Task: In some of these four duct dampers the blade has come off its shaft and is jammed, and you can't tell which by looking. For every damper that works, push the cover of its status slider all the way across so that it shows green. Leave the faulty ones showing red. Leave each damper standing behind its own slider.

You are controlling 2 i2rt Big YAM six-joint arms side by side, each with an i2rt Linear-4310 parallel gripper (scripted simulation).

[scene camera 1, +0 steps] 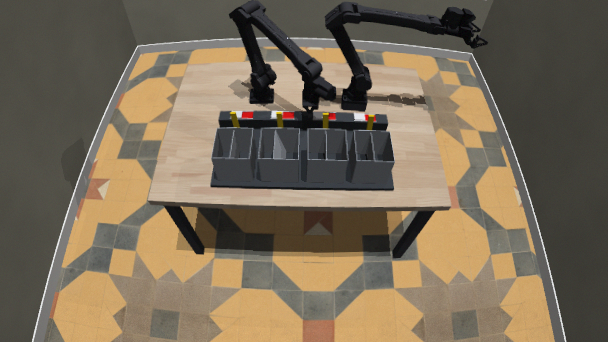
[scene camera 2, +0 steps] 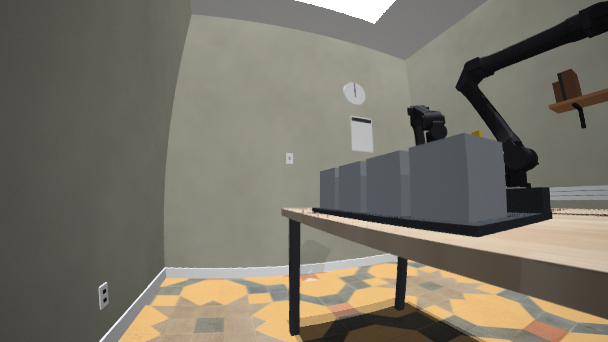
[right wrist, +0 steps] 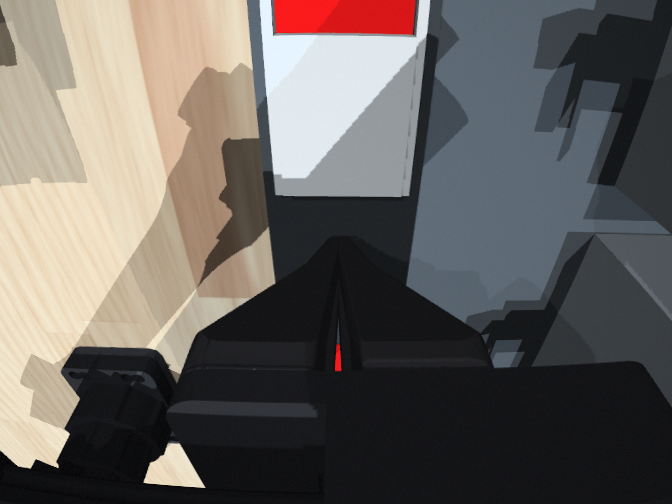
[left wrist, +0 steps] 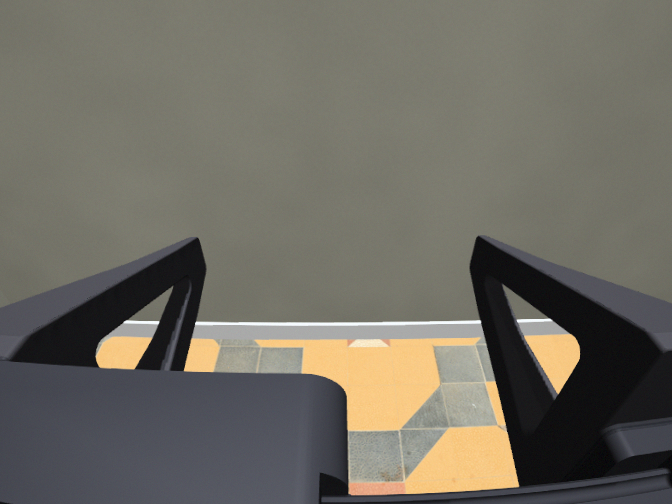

In view: the left gripper (left wrist: 337, 251), the right gripper (right wrist: 338, 252), a damper (scene camera 2: 461, 178), a damper (scene camera 2: 329, 179), a damper (scene camera 1: 279, 169) and a white slider cover (right wrist: 343, 100).
